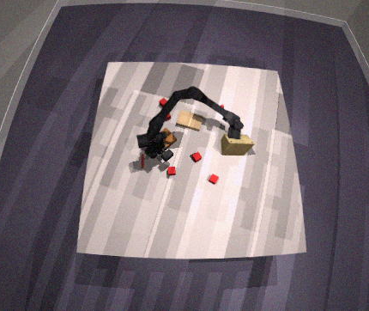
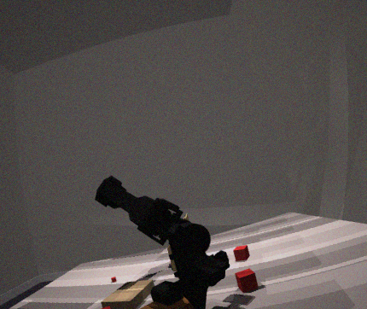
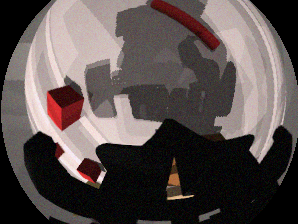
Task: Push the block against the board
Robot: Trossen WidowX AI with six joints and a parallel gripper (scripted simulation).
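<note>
My gripper tip is now 20 mm past the square block, 80 mm to the left of it and 10 mm below it. From my gripper tip the other things lie so: thin red stick (90 mm ahead, 80 mm to the left); then pale tan board (150 mm behind, 230 mm to the right, 10 mm above).
</note>
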